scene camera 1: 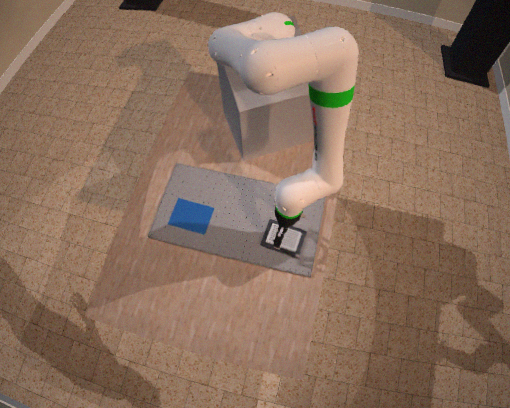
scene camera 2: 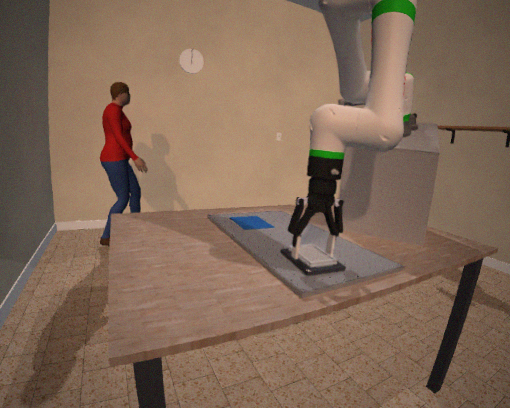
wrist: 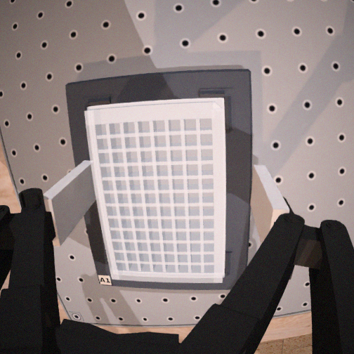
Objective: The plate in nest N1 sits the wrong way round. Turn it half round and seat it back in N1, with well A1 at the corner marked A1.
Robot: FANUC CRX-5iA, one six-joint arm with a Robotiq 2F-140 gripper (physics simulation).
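The white plate [scene camera 1: 292, 240] [scene camera 2: 315, 255] [wrist: 160, 200] lies in the dark nest [scene camera 1: 268, 246] [scene camera 2: 320, 271] [wrist: 239, 150], its grid of wells facing up. The A1 label [wrist: 104, 280] is on the nest's lower left corner in the wrist view. A small cut corner of the plate shows at its upper right there. Well lettering cannot be read. My gripper [scene camera 1: 280, 239] [scene camera 2: 313, 256] [wrist: 171, 181] is open, pointing down, with one finger on each side of the plate's long edges. The left finger in the wrist view is close to the plate's edge; the right finger stands apart from it.
The nest sits on a grey perforated board [scene camera 1: 240, 200] [scene camera 2: 360, 260] [wrist: 295, 65] on the wooden table [scene camera 1: 215, 310] [scene camera 2: 200, 295]. A blue rectangle [scene camera 1: 191, 216] [scene camera 2: 251, 222] lies at the board's other end. A person in red [scene camera 2: 116, 130] stands beyond the table.
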